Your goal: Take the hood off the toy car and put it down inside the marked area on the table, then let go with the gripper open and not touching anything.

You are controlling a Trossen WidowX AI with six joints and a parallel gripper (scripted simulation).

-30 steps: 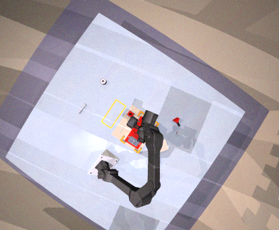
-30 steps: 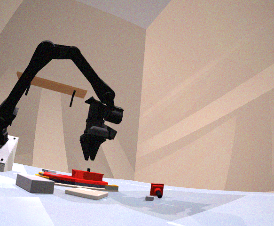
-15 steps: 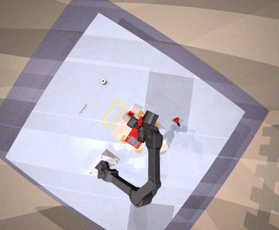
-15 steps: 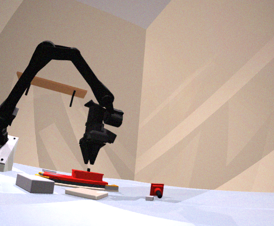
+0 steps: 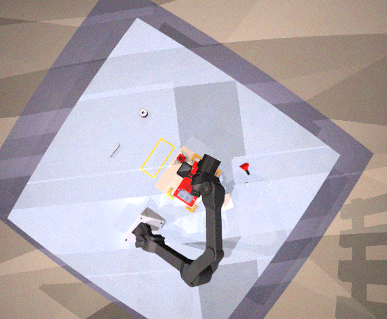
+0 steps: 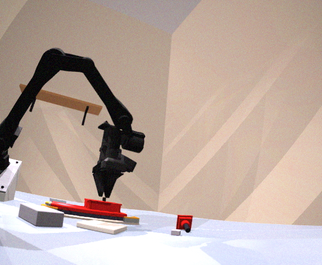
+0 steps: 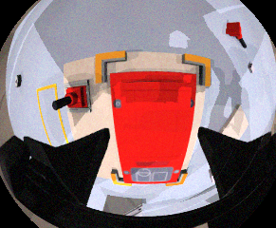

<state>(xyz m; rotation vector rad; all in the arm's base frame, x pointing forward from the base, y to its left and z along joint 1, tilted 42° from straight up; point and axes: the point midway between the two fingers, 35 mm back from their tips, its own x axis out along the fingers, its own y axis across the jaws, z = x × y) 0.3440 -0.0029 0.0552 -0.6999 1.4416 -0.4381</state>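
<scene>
My gripper tip is now 20 mm above the red hood. The rest, counted from my gripper tip: thin bar: 180 mm behind, 400 mm to the left, 60 mm below; beige plate: 10 mm behind, 190 mm to the right, 60 mm below.
</scene>
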